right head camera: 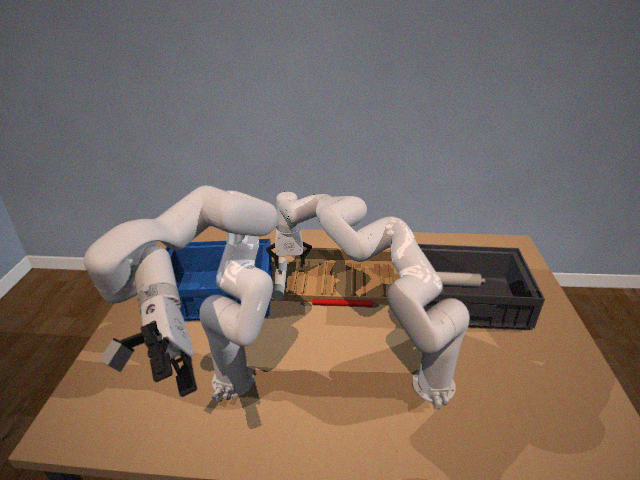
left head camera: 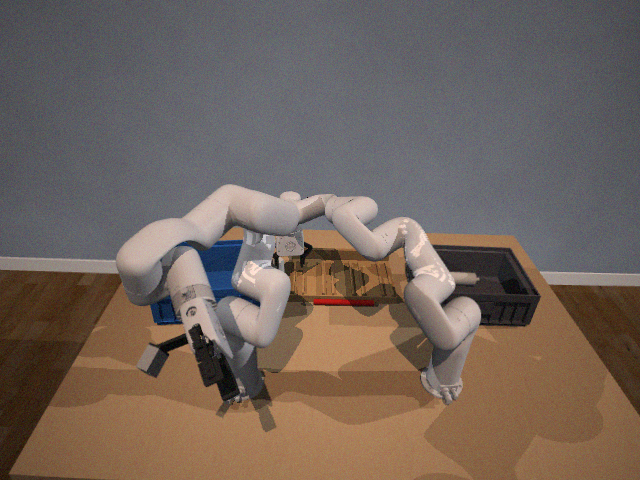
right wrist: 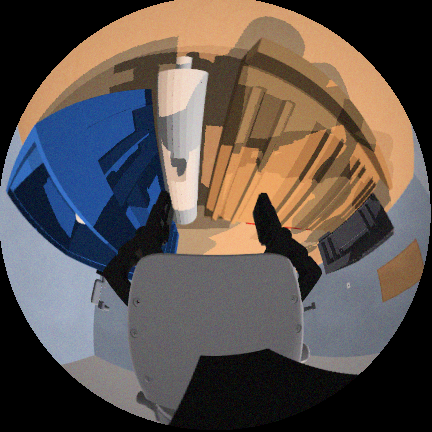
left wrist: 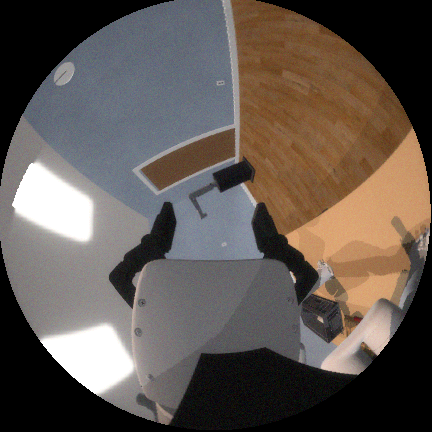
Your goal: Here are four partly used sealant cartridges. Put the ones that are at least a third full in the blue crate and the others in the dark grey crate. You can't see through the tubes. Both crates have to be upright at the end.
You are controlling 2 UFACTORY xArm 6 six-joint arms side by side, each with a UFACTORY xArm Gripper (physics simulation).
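Frame: origin at the left arm's base, x back, y up, z left, level; metres.
Seen in the pictures: left gripper, fingertip midpoint: (right head camera: 176, 386) (left head camera: 223, 390) (left wrist: 213, 211); right gripper, fingertip midpoint: (right head camera: 289, 266) (left head camera: 289, 266) (right wrist: 213, 201); left arm's base, link origin: (right head camera: 233, 380) (left head camera: 242, 383); right arm's base, link origin: (right head camera: 433, 385) (left head camera: 441, 382) (left wrist: 326, 270).
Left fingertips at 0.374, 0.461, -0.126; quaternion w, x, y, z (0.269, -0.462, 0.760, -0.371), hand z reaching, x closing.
Offsets run from my left fingertips to a thing's middle, as dx, dy, dz. "spot": to the spot under its first point.
A white cartridge @[-0.872, -0.436, +0.152] (right head camera: 279, 279) (right wrist: 181, 145) lies between the blue crate @[-0.738, -0.388, +0.351] (right head camera: 199, 245) (right wrist: 85, 120) and the ribbed wooden tray. My right gripper (left head camera: 291, 260) (right head camera: 290, 261) (right wrist: 213, 201) is open above it; the cartridge's near end shows between the fingers, close to the picture-left one in the right wrist view. Another cartridge @[-0.994, -0.419, -0.503] (left head camera: 465, 278) (right head camera: 461, 279) lies in the dark grey crate @[-0.927, -0.388, -0.558] (left head camera: 506, 312) (right head camera: 509, 314), partly behind the arm. A small pale piece @[spot: -0.887, -0.314, +0.195] (right wrist: 80, 218) shows inside the blue crate. My left gripper (left head camera: 221, 390) (right head camera: 174, 384) (left wrist: 213, 211) is open and empty, raised at lower left. Both crates stand upright.
The ribbed wooden tray (left head camera: 305, 298) (right wrist: 310, 82) stands between the crates, with a red bar @[-0.795, -0.450, -0.116] (left head camera: 343, 302) (right head camera: 342, 302) along its front. Both arm bases stand on the table in front. The left arm partly hides the blue crate. A fourth cartridge cannot be made out.
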